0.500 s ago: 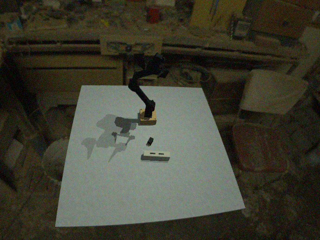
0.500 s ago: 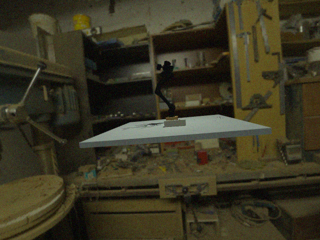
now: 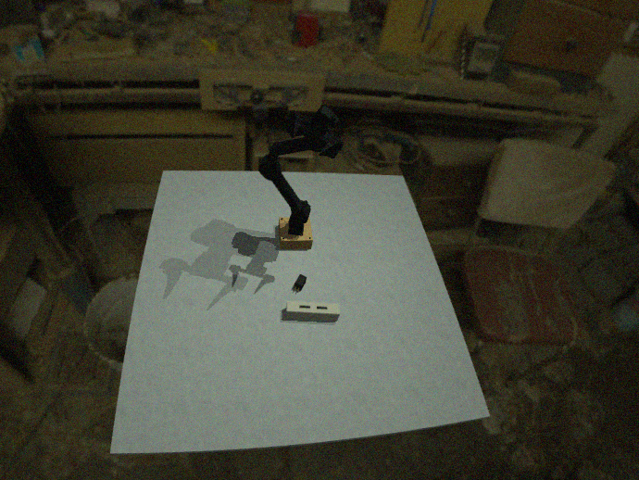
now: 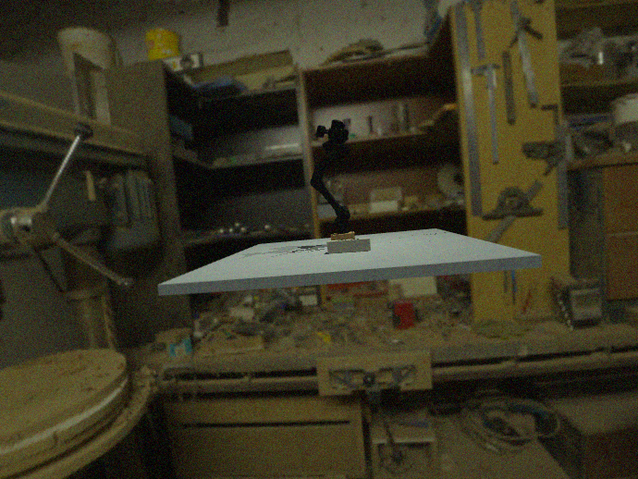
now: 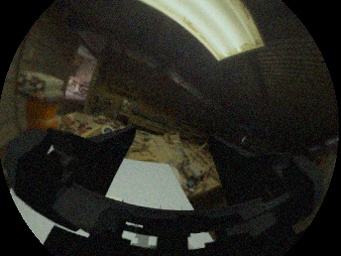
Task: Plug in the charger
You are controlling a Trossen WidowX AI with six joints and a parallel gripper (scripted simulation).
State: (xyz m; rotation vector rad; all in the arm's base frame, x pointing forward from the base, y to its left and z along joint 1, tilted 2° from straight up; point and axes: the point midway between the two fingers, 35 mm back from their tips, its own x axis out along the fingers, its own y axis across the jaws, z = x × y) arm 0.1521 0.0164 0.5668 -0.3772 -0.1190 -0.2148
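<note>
My gripper tip is now 61 cm above the two-prong charger, 8 cm short of it and 5 cm to the right of it.
</note>
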